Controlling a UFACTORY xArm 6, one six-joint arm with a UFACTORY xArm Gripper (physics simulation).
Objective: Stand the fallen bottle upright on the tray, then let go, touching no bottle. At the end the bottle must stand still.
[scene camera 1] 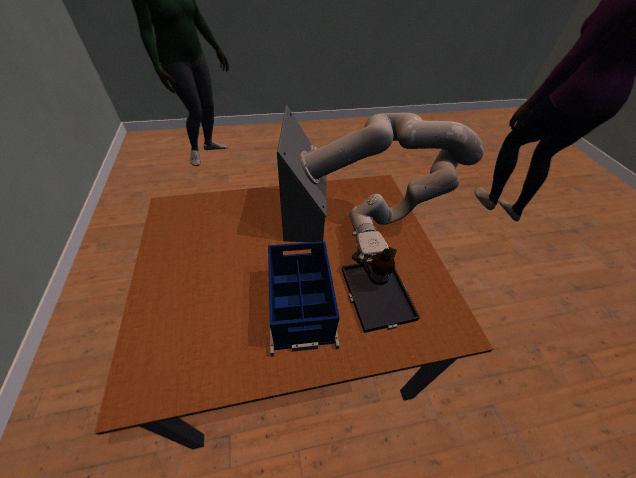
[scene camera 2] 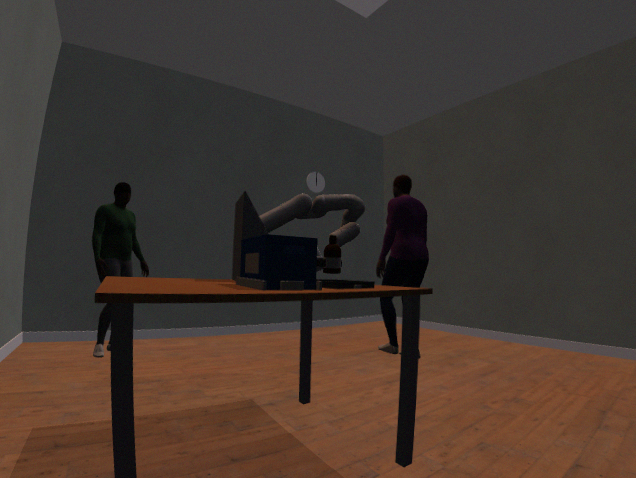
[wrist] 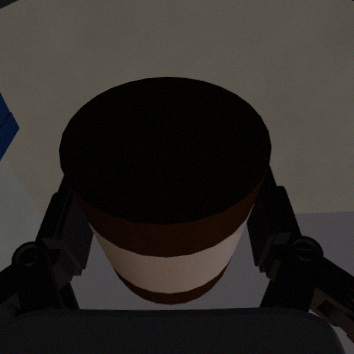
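Where they show: gripper, fingertip midpoint: (scene camera 1: 381,272) (scene camera 2: 333,263) (wrist: 168,182); arm's base, origin of the base link: (scene camera 1: 309,168) (scene camera 2: 257,227).
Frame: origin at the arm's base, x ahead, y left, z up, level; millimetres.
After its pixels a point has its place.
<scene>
The brown bottle (scene camera 1: 382,267) {x 393, y 189, z -103 mm} (scene camera 2: 332,258) {x 394, y 186, z -149 mm} with a pale label is upright, neck up, in the scene views. Its base hangs a little above the tray (scene camera 1: 386,309) {x 460, y 217, z -259 mm} (scene camera 2: 354,283) {x 521, y 205, z -245 mm}, over the tray's back part, with a gap below it in scene camera 2. In the wrist view the bottle (wrist: 170,270) {x 323, y 205, z -168 mm} shows its dark round base and label between the fingers. My gripper (scene camera 1: 379,261) {x 368, y 206, z -168 mm} (wrist: 168,182) {x 368, y 206, z -168 mm} is shut on the bottle from the side, a finger on each side. Most of the gripper is hidden behind the bottle and crate in scene camera 2.
A blue divided crate (scene camera 1: 304,321) {x 551, y -73, z -92 mm} (scene camera 2: 287,262) {x 552, y -88, z -175 mm} stands left of the tray on the wooden table (scene camera 1: 205,308) {x 385, y -387, z -265 mm}. The arm's grey mount (scene camera 1: 302,215) {x 128, y -37, z -114 mm} (scene camera 2: 239,236) {x 35, y -101, z -53 mm} stands behind the crate. Two people, in green (scene camera 1: 177,35) (scene camera 2: 117,231) and purple (scene camera 1: 586,77) (scene camera 2: 407,226), stand beyond the table.
</scene>
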